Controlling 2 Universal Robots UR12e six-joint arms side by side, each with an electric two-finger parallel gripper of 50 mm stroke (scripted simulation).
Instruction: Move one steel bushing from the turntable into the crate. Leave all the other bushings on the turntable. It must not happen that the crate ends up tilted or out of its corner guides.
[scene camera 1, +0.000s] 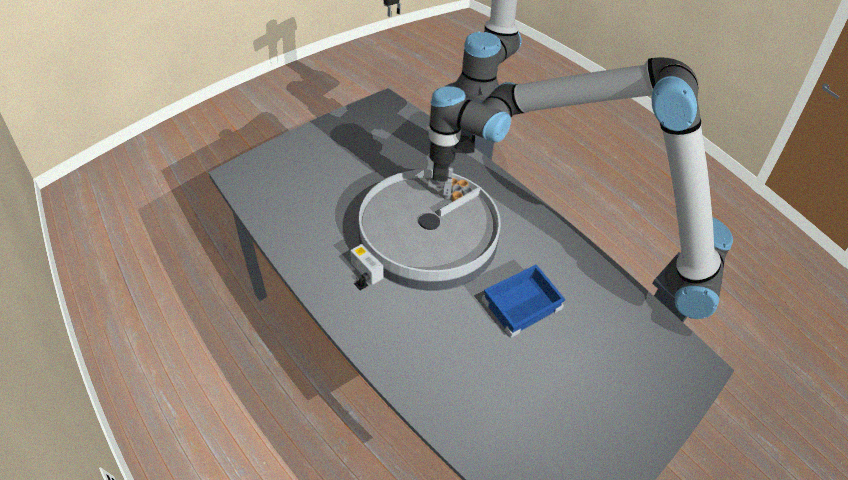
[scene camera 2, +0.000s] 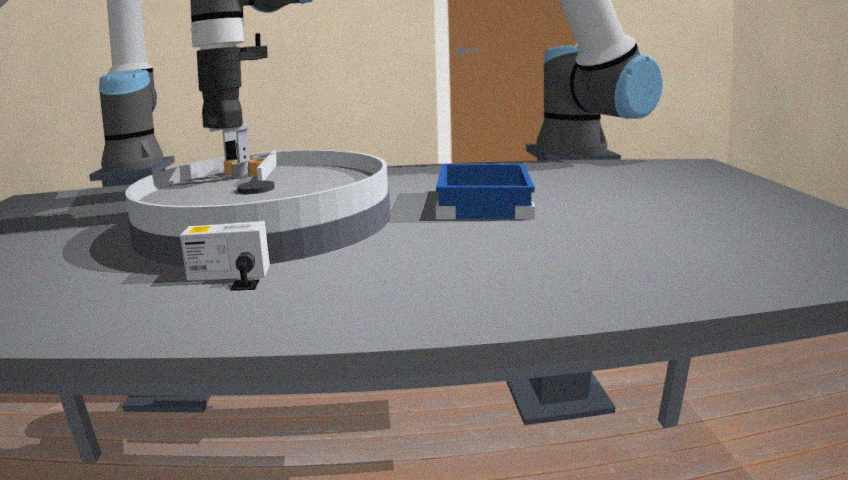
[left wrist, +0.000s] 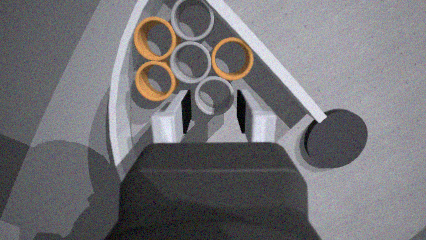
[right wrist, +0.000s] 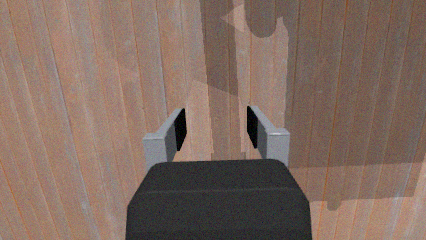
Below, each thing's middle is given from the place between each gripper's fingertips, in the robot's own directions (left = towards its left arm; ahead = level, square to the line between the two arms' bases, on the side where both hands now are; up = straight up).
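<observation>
The blue crate (scene camera 2: 497, 201) is 430 mm to the left of my left hand (scene camera 2: 237, 160), 80 mm below it and 20 mm ahead of it. The turntable (scene camera 1: 397, 221) is 110 mm ahead of my left hand, 50 mm below it and 70 mm to the left of it.
The turntable is 580 mm ahead of my right hand, 1200 mm to the left of it and 120 mm below it.
</observation>
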